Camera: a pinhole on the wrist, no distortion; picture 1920 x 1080 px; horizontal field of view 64.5 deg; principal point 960.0 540.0 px. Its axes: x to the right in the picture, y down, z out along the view. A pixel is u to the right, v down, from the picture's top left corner.
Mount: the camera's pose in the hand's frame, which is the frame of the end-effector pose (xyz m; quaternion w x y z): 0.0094 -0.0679 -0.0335 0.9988 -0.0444 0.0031 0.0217
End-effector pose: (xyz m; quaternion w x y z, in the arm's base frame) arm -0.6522 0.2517 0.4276 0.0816 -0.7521 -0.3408 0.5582
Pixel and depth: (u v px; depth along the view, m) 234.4 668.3 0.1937
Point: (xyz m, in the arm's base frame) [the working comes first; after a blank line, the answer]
In the camera's frame: -0.0924 0.0163 0.1937

-0.8225 0.1898 0.4541
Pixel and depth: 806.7 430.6 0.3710
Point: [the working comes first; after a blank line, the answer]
In the camera's frame: -0.0374 -0.0267 0.3710

-0.9856 0.1968 0.3560
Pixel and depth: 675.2 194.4 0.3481
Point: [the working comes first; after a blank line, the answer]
In the camera's frame: -0.0652 -0.0791 0.3481

-0.9966 0.2278 0.4104
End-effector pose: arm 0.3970 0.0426 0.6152 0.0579 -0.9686 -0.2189 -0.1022
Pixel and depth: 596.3 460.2 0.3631
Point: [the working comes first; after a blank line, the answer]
In the camera's frame: -0.0868 -0.0190 0.3631

0.3625 0.1159 0.2810
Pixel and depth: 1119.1 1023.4 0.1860
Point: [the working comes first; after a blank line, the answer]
In the camera's frame: 0.0194 0.0591 0.1860

0.4498 0.0693 0.4784
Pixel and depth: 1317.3 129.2 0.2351
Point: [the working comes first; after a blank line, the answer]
In the camera's frame: 0.0552 -0.0635 0.2351

0.4459 0.1998 0.4376
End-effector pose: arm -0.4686 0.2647 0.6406 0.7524 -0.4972 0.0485 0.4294
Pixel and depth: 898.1 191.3 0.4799
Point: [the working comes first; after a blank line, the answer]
In the camera's frame: -0.0195 -0.1100 0.4799

-0.5374 0.6031 0.9656
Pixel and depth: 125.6 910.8 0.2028
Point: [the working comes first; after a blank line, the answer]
In the camera's frame: -0.1112 0.0494 0.2028

-0.5877 0.3327 0.7786
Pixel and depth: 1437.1 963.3 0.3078
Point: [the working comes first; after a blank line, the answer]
In the camera's frame: 0.0965 0.0856 0.3078

-0.5314 0.5423 0.6870
